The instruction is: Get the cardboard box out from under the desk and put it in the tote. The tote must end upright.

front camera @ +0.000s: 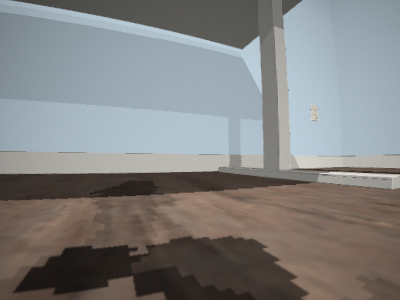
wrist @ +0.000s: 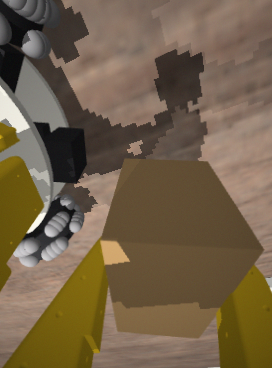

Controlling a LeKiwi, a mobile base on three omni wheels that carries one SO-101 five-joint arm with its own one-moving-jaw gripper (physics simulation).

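Places are measured from the arm's base along level axes (x left, y back, z up), in centimetres.
Where they show: hand, tool point: (wrist: 121,236).
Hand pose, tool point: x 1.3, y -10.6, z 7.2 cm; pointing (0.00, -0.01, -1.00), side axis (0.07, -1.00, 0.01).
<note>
Each offset is from my tool point to the top centre of the thing. "*": to the spot under its first point. Level surfaces: height alone.
The brown cardboard box @[dz +2.5, dx -0.3, dy -1.7 cm] (wrist: 175,205) is held between the two yellow jaws of my gripper (wrist: 182,255) in the wrist view. One jaw presses on its left side and the other on its right side. The box is in the air above the wood floor, beside my round white base. Neither the box nor the gripper shows in the front camera view. The desk (front camera: 275,100) stands ahead in the front camera view, with a grey leg and the underside of its top showing. The tote does not show in either view.
The desk's low foot bar @[* dz -14.7, dx -32.9, dy -37.6 cm] (front camera: 350,179) runs along the floor at the right. A blue wall (front camera: 125,132) with a white baseboard (front camera: 100,163) stands behind the desk, and an outlet @[dz +29.6, dx -79.0, dy -135.9 cm] (front camera: 314,113) is on the wall at the right. Dark shadows lie on the wood floor @[dz -16.2 cm] (front camera: 320,225) (wrist: 235,135).
</note>
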